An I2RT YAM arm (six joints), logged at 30 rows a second.
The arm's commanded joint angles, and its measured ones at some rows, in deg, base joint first. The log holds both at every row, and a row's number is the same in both.
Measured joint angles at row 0:
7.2, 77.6, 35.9, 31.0, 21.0, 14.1
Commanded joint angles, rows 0 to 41:
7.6, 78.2, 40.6, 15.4, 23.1, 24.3
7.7, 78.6, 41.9, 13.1, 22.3, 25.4
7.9, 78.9, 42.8, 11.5, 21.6, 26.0
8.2, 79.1, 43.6, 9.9, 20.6, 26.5
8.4, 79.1, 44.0, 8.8, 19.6, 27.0
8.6, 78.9, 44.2, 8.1, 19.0, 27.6
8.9, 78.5, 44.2, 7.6, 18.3, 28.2
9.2, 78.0, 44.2, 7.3, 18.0, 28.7
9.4, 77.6, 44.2, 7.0, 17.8, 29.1
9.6, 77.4, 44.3, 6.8, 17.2, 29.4
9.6, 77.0, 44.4, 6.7, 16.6, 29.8
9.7, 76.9, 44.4, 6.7, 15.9, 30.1
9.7, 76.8, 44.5, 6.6, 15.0, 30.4
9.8, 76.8, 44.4, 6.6, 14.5, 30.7
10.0, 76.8, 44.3, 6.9, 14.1, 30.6
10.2, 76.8, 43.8, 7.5, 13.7, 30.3
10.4, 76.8, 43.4, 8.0, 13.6, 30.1
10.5, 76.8, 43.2, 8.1, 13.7, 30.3
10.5, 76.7, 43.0, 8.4, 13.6, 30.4
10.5, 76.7, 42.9, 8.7, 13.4, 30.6
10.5, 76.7, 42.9, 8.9, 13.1, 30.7
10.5, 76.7, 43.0, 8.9, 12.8, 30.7
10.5, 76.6, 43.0, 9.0, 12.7, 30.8
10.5, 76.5, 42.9, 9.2, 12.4, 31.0
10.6, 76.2, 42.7, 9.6, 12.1, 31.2
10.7, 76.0, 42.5, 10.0, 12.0, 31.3
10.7, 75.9, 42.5, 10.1, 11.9, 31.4
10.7, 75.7, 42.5, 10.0, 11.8, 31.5
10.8, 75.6, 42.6, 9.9, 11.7, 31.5
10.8, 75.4, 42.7, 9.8, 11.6, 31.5
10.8, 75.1, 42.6, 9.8, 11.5, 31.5
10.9, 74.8, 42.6, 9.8, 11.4, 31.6
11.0, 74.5, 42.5, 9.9, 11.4, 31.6
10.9, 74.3, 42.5, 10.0, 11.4, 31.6
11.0, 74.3, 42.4, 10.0, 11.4, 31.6
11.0, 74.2, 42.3, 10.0, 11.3, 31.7
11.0, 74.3, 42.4, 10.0, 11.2, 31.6
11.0, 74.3, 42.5, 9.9, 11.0, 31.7
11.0, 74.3, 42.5, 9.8, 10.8, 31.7
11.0, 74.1, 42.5, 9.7, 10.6, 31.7
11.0, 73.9, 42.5, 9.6, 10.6, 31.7
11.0, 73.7, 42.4, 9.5, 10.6, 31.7
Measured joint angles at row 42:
10.9, 74.3, 42.5, 8.9, 11.1, 31.4
